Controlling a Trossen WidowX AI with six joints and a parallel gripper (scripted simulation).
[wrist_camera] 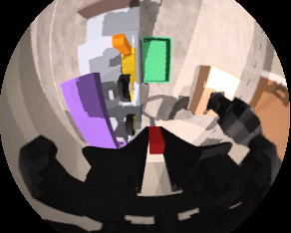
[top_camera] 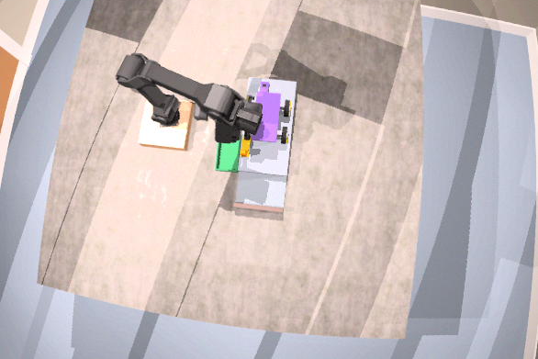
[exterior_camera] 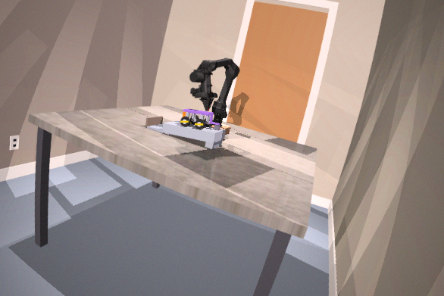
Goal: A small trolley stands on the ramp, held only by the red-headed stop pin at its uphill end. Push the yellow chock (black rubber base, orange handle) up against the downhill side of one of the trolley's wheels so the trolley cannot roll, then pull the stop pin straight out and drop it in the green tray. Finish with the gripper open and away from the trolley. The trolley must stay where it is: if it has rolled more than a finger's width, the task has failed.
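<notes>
The green tray lies 160 mm below my gripper tip, 90 mm to the right of it and 30 mm behind it. From my gripper tip the other things lie so: yellow chock (90 mm to the right, 70 mm below, 30 mm ahead); red-headed stop pin (right at my gripper tip); purple trolley (100 mm ahead, 40 mm below, 20 mm to the right).
</notes>
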